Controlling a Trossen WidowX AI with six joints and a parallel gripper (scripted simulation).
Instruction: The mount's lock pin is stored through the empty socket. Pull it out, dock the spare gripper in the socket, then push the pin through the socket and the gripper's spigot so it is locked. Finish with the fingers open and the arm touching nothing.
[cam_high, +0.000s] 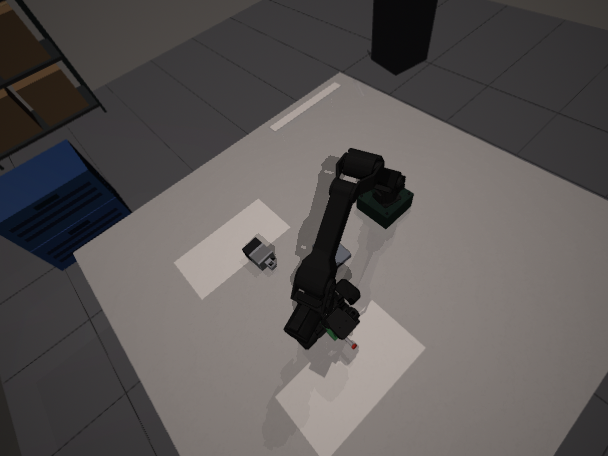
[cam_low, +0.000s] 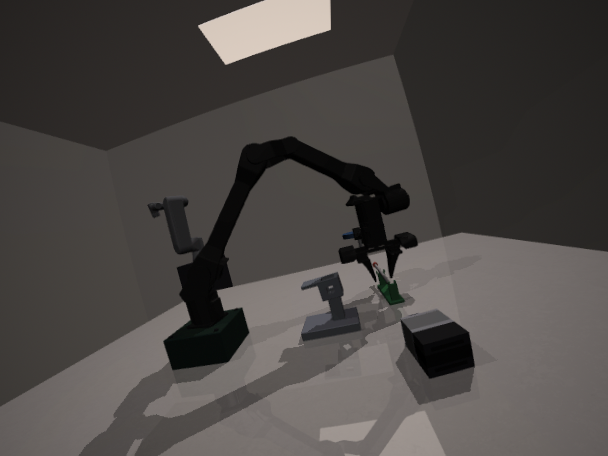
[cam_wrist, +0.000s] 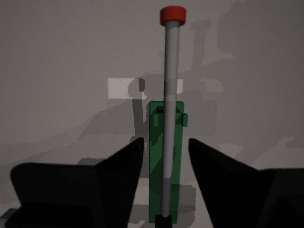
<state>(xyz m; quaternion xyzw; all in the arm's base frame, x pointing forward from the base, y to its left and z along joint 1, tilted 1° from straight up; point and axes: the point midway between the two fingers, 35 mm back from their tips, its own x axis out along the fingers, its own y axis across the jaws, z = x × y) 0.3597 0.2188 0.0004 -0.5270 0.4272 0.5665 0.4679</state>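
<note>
The green stand lies 40 mm to the right of my gripper tip and 10 mm ahead of it. Also, from my gripper tip: spare gripper 290 mm to the right, 60 mm ahead; then grey mount 170 mm to the right, 100 mm behind, 30 mm above.
</note>
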